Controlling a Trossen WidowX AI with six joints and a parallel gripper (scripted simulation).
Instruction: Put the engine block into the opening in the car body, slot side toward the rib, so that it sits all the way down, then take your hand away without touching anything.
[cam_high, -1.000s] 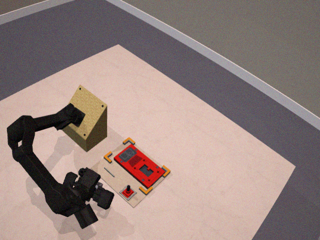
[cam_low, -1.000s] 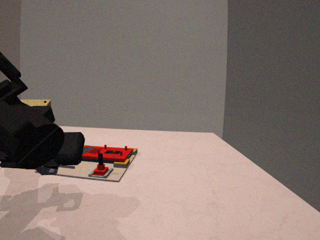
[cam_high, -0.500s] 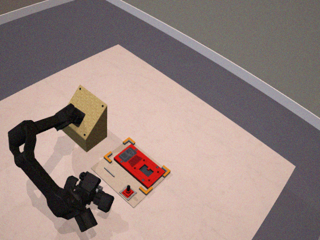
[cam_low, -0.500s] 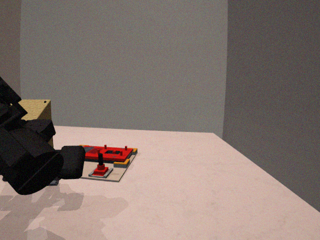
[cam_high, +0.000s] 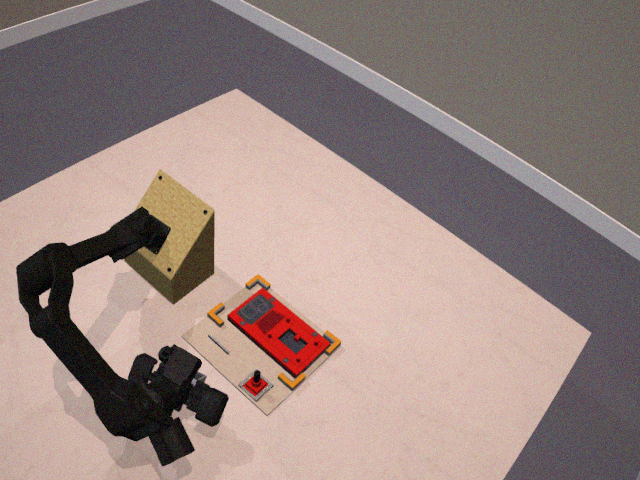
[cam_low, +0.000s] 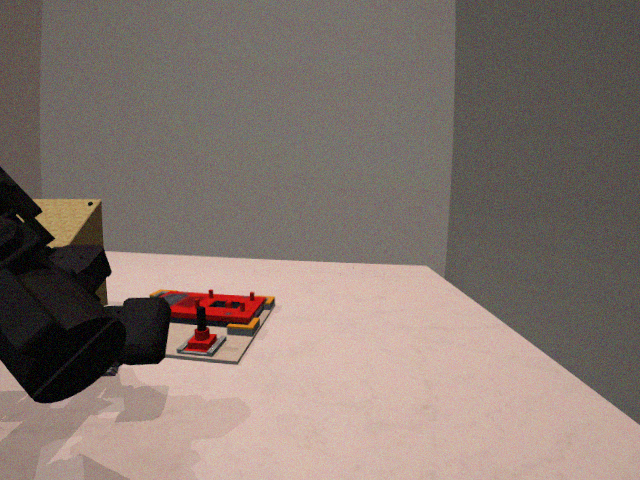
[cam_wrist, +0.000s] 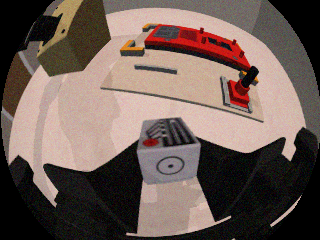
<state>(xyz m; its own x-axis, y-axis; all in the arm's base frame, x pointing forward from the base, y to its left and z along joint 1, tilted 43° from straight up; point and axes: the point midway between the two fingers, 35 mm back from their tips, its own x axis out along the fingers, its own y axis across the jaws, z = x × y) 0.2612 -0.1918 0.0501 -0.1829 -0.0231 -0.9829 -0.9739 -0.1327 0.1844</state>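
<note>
Now: the grey engine block 1 cm ahead of my gripper tip, 1 cm to the right of it and 1 cm above it. From my gripper tip the other things lie so: black peg: 10 cm ahead, 8 cm to the left, 2 cm above.
</note>
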